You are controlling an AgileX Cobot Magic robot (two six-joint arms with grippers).
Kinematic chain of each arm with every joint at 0, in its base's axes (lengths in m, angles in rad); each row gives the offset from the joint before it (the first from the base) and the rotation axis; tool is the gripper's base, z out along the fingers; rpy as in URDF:
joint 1: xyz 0 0 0.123 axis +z
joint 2: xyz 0 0 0 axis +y
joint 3: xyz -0.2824 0 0.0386 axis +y
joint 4: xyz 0.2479 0 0.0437 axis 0.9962 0 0.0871
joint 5: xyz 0 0 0 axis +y
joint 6: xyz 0.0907 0 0.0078 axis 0.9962 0 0.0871
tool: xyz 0 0 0 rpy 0 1.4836 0
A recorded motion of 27 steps. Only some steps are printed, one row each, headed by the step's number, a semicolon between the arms.
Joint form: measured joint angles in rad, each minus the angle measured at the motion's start. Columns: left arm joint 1, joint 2, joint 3, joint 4, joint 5, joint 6; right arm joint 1, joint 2, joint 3, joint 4, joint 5, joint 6.
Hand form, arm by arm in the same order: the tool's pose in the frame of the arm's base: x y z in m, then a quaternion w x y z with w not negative. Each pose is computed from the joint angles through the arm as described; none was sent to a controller.
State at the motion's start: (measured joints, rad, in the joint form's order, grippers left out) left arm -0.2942 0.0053 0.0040 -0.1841 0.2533 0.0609; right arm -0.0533 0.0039 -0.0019 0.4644 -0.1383 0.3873
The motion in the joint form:
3: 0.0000 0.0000 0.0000 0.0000 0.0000 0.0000; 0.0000 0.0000 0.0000 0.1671 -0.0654 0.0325
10: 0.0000 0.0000 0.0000 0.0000 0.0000 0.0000; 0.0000 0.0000 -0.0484 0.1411 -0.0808 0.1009
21: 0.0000 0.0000 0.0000 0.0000 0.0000 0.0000; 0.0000 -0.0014 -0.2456 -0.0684 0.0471 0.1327
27: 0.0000 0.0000 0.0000 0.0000 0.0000 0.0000; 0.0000 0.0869 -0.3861 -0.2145 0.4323 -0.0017
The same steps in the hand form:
3: 0.0521 -0.0202 0.1889 0.62668 0.08222 0.76051 -0.14877; 0.0527 -0.0136 0.2282 0.71157 0.35893 0.49815 0.34158
10: 0.0521 -0.0202 0.1889 0.62668 0.08222 0.76051 -0.14877; 0.0486 -0.0138 0.2457 0.72096 0.35768 0.46743 0.36578
21: 0.0521 -0.0202 0.1889 0.62668 0.08222 0.76051 -0.14877; 0.0306 -0.0048 0.3015 0.76537 0.26687 0.47611 0.34104
27: 0.0521 -0.0202 0.1889 0.62668 0.08222 0.76051 -0.14877; 0.0372 0.0046 0.3103 0.70390 0.19816 0.64142 0.23204

